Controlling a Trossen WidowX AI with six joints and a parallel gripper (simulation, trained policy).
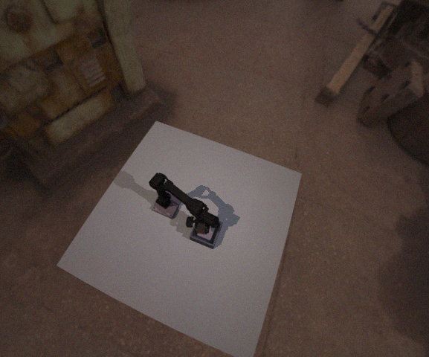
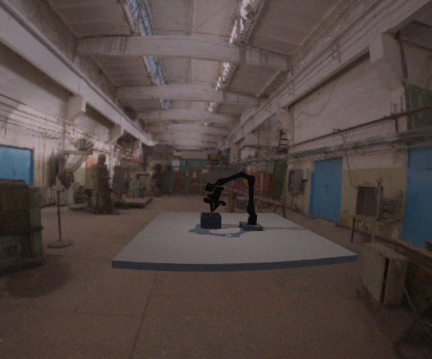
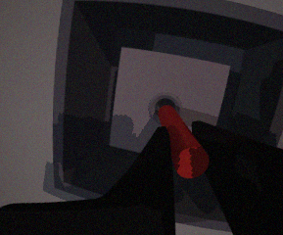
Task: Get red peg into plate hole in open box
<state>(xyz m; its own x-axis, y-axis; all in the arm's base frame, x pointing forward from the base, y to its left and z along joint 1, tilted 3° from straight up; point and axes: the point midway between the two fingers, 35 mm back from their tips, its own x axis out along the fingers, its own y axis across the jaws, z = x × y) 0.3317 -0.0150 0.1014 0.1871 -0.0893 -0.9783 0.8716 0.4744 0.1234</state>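
Right now my gripper tip is 20 mm above the red peg. Also, from my gripper tip: dark box: 10 mm ahead, 90 mm below.
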